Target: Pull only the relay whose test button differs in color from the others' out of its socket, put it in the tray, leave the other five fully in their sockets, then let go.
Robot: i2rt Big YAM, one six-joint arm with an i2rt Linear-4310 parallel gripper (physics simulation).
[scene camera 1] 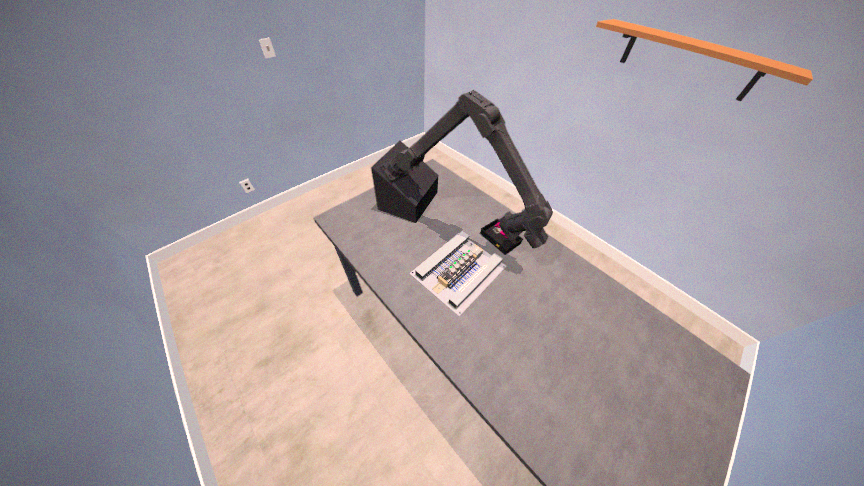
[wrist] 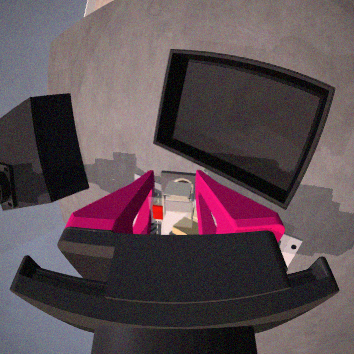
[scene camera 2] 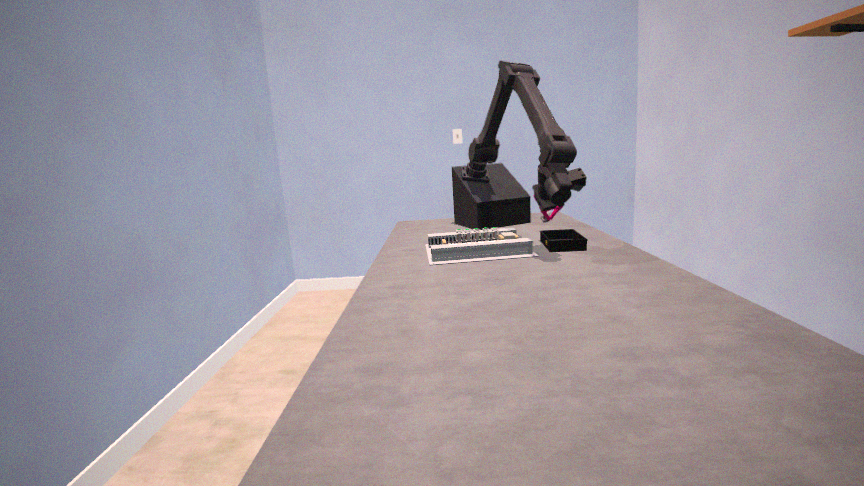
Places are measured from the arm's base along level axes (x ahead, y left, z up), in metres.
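Pixels of known places: gripper, between the fingertips: (scene camera 1: 498, 228) (wrist: 174, 177) (scene camera 2: 548, 216); arm's base, origin of its link: (scene camera 1: 394, 170) (wrist: 6, 183) (scene camera 2: 474, 176).
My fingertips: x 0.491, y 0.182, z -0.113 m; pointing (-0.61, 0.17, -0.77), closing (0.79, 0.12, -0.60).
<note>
For each thing: its top centre in the pictures, then the offset to it from my fingertips.
- relay with the red test button, centre of its top: (wrist: 150, 209) dx +0.005, dy -0.011, dz +0.029 m
- black tray, centre of its top: (wrist: 227, 116) (scene camera 2: 562, 234) (scene camera 1: 501, 233) dx +0.006, dy +0.044, dz -0.062 m
My gripper (scene camera 1: 500, 227) (scene camera 2: 548, 217) (wrist: 174, 177) is shut on the relay with the red test button (wrist: 158, 212). The clear-topped relay (wrist: 179, 192) is out of its socket, held in the air between the pink fingers. The black tray (scene camera 1: 512, 246) (scene camera 2: 563, 244) (wrist: 245, 110) stands on the table, lower than the fingers; in the wrist view it lies just beyond the fingertips, and its visible floor is bare. The relays with green buttons (scene camera 1: 462, 261) (scene camera 2: 477, 230) stand in a row on the panel. Their exact seating is too small to tell.
The white panel (scene camera 1: 461, 308) (wrist: 289, 256) with two raised wire ducts (scene camera 1: 480, 281) (scene camera 2: 483, 250) lies beside the tray. The black robot base (scene camera 1: 404, 194) (scene camera 2: 501, 210) (wrist: 57, 150) stands at the table's far end. An orange shelf (scene camera 1: 703, 52) is on the wall.
</note>
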